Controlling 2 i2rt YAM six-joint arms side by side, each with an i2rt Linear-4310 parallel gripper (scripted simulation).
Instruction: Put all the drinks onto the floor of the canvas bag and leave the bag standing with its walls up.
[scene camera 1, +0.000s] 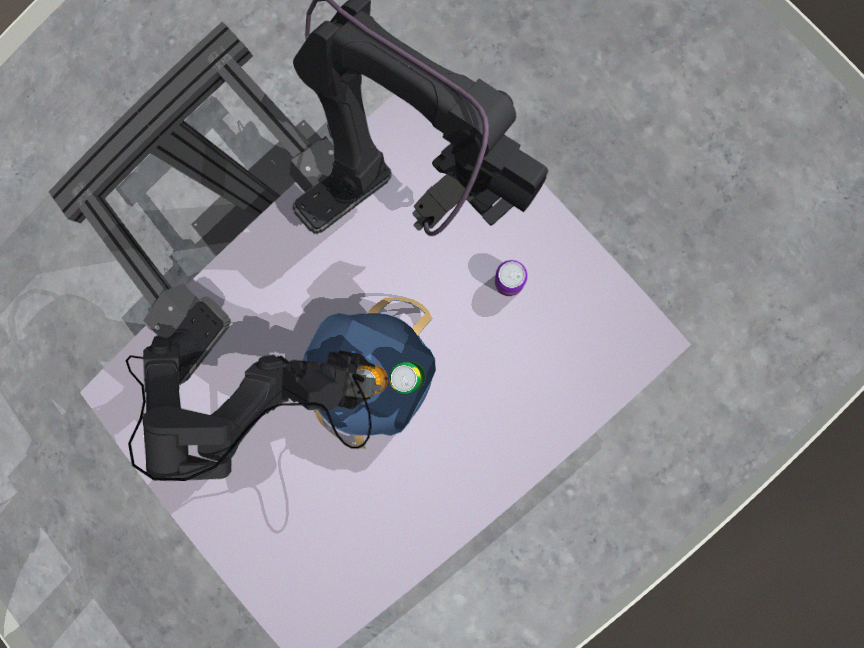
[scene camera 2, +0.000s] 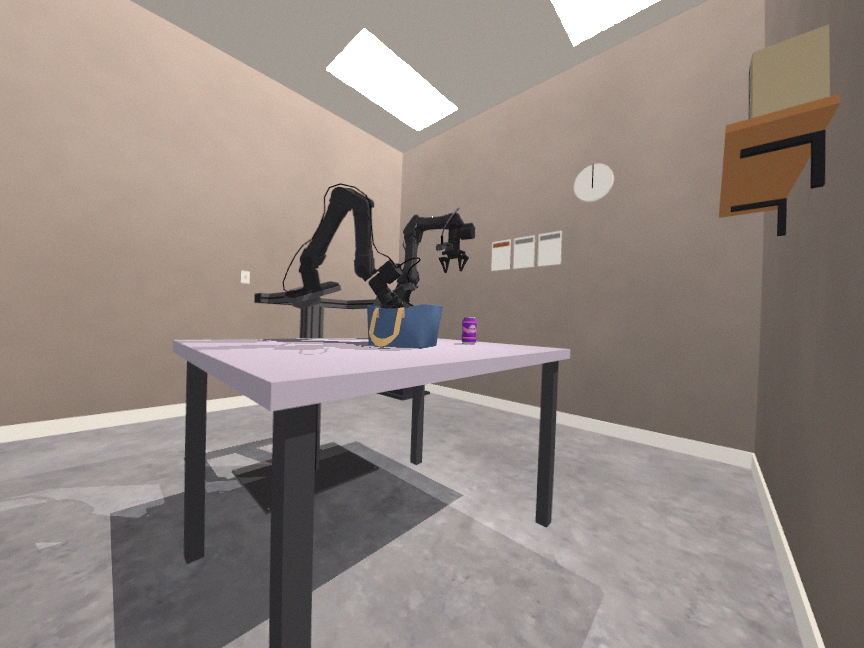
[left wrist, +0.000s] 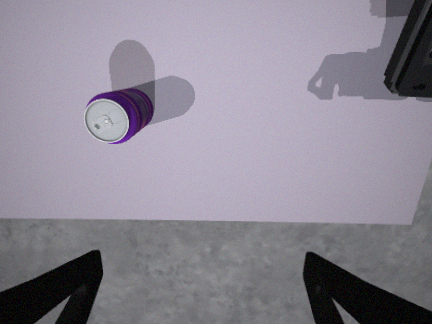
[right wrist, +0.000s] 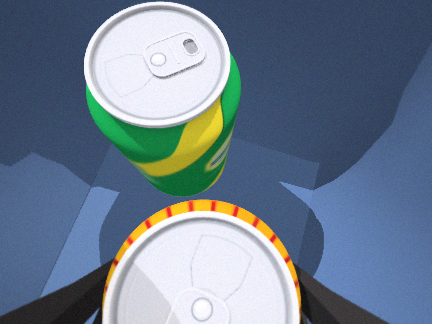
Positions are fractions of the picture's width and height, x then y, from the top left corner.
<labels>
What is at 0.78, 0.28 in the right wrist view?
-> A blue canvas bag.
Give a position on a blue canvas bag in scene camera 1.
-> At 0.38, 0.52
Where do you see my right gripper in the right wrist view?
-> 0.47, 0.82
</labels>
